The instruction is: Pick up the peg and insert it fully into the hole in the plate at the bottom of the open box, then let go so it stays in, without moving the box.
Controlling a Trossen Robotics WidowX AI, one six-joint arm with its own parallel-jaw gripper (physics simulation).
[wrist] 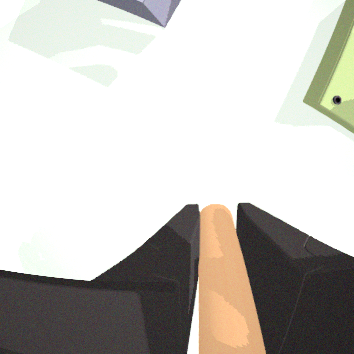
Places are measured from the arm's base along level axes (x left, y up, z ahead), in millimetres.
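Pixels of known places: gripper, fingertip midpoint: (217, 215).
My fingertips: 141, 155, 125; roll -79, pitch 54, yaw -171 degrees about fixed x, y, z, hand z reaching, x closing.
Observation:
For each thing: its top centre in the pictures, then the offset to it from my fingertips, as dx, dy, dz. "*": a spot on its surface instead.
- orange-tan peg at a spot on its surface: (226, 290) * +0, +39, -3
- grey-purple block-like object at a spot on its surface: (159, 11) * -65, -162, +105
My gripper (217, 215) is shut on the orange-tan peg (226, 290), a round rod with a rounded end. The peg lies lengthwise between the dark fingers, its rounded end about level with the fingertips; its near part runs out of the frame at the bottom. Part of the green open box (321, 62) shows at the right edge, ahead and to the right of the fingertips. Inside it is a lighter green surface (344, 82) with a small dark round spot (337, 100) near the corner. Whether this spot is the hole for the peg, I cannot tell. The rest of the box is out of frame.
A grey-purple block-like object (159, 11) is cut off by the top edge, left of the box. The surface below is white, with pale green-grey shadows beside this object and the box.

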